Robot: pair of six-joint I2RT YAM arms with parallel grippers.
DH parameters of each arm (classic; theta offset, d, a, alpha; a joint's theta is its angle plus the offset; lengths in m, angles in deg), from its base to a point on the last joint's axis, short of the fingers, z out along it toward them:
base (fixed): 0 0 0 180
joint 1: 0 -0.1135 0.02 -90
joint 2: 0 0 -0.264 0
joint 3: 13.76 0 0.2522 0
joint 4: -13.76 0 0.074 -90
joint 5: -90 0 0 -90
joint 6: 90 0.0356 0 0
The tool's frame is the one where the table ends.
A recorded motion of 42 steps. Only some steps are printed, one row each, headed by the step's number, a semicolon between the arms.
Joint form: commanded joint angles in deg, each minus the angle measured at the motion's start. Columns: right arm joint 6, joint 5, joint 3, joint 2, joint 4, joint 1; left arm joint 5, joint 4, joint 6, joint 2, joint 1, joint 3.
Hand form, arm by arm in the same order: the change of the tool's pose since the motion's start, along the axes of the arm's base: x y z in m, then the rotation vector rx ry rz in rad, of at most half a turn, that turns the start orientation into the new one. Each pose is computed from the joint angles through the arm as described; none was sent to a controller.
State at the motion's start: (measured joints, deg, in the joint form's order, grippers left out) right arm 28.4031 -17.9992 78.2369 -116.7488 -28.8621 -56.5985; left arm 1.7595 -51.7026 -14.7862 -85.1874 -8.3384 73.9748
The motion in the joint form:
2: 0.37 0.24 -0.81 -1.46 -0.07 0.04; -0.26 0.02 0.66 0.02 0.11 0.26
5: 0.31 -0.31 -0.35 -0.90 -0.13 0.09; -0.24 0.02 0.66 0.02 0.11 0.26
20: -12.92 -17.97 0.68 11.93 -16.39 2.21; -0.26 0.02 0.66 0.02 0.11 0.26
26: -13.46 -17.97 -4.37 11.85 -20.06 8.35; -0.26 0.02 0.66 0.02 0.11 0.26
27: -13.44 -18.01 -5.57 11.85 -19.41 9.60; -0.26 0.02 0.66 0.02 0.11 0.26
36: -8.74 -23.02 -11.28 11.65 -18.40 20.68; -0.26 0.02 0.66 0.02 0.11 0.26
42: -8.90 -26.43 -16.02 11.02 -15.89 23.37; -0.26 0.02 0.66 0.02 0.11 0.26
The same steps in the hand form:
2: -0.0012 -0.0022 -0.0137 -0.0290 0.0265 -0.0049; 0.0005 -0.0007 0.0015 0.0019 -0.0047 -0.0142
5: 0.0001 -0.0014 -0.0078 -0.0204 0.0098 -0.0084; 0.0005 -0.0007 0.0015 0.0022 -0.0046 -0.0141
20: -0.0037 -0.0493 0.0743 -0.3444 -0.2046 0.0401; 0.0005 -0.0007 0.0015 0.0019 -0.0047 -0.0142
26: 0.0119 -0.0910 0.0484 -0.4761 -0.0878 -0.0285; 0.0005 -0.0007 0.0015 0.0019 -0.0047 -0.0142
27: 0.0154 -0.0983 0.0432 -0.4845 -0.0769 -0.0486; 0.0005 -0.0007 0.0015 0.0019 -0.0047 -0.0142
36: 0.0436 -0.1630 0.0196 -0.5740 -0.0397 -0.3152; 0.0005 -0.0007 0.0015 0.0019 -0.0047 -0.0142
42: 0.0414 -0.1847 -0.0010 -0.6548 -0.0298 -0.3591; 0.0005 -0.0007 0.0015 0.0019 -0.0047 -0.0142

